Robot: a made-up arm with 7 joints.
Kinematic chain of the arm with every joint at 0, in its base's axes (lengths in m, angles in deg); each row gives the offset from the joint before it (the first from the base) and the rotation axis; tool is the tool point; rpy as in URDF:
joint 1: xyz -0.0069 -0.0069 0.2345 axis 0 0.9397 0.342
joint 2: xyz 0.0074 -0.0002 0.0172 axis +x
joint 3: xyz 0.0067 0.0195 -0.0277 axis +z
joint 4: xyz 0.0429 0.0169 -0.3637 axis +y
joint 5: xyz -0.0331 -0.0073 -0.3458 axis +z
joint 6: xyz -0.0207 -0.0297 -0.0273 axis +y
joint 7: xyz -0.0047 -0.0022 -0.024 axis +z
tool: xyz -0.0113 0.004 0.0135 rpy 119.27 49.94 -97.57
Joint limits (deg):
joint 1: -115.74..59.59
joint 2: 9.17..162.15
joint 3: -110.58..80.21
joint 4: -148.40..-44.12
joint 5: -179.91..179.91
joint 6: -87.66..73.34
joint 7: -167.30..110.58
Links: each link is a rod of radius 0.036 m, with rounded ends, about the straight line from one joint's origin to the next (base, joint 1, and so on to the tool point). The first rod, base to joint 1, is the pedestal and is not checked.
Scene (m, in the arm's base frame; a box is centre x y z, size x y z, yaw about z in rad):
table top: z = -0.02
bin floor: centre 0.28 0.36 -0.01 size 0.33 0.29 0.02 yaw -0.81
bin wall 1: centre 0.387 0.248 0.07 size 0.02 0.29 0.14 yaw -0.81
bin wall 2: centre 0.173 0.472 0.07 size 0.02 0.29 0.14 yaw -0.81
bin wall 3: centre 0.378 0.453 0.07 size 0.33 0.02 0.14 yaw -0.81
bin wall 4: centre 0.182 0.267 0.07 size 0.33 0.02 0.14 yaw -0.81
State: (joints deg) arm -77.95 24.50 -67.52 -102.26 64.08 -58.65 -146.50
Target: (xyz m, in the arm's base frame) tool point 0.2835 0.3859 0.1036
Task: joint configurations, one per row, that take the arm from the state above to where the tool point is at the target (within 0.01 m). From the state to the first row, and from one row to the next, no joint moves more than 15 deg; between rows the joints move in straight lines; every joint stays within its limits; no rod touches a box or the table.
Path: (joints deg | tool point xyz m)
1: -79.05 36.19 -64.77 -98.24 60.92 -60.43 -150.08 | 0.4385 -0.2670 0.2424
2: -80.16 47.89 -62.01 -94.21 57.76 -62.21 -153.67 | 0.5005 -0.1675 0.2948
3: -81.26 59.58 -59.26 -90.19 54.60 -64.00 -157.25 | 0.5327 -0.0551 0.3578
4: -82.37 71.28 -56.50 -86.16 51.44 -65.78 -160.84 | 0.5311 0.0635 0.4278
5: -77.50 83.63 -63.55 -90.73 54.48 -64.77 -157.47 | 0.5034 0.1589 0.3760
6: -72.63 95.98 -70.60 -95.31 57.51 -63.76 -154.11 | 0.4517 0.2485 0.3294
7: -67.76 108.33 -77.65 -99.88 60.54 -62.75 -150.75 | 0.3770 0.3263 0.2923
8: -62.89 120.69 -84.70 -104.45 63.58 -61.75 -147.38 | 0.2835 0.3859 0.2682
9: -53.84 107.53 -95.53 -100.29 62.70 -61.27 -147.26 | 0.2835 0.3859 0.1036

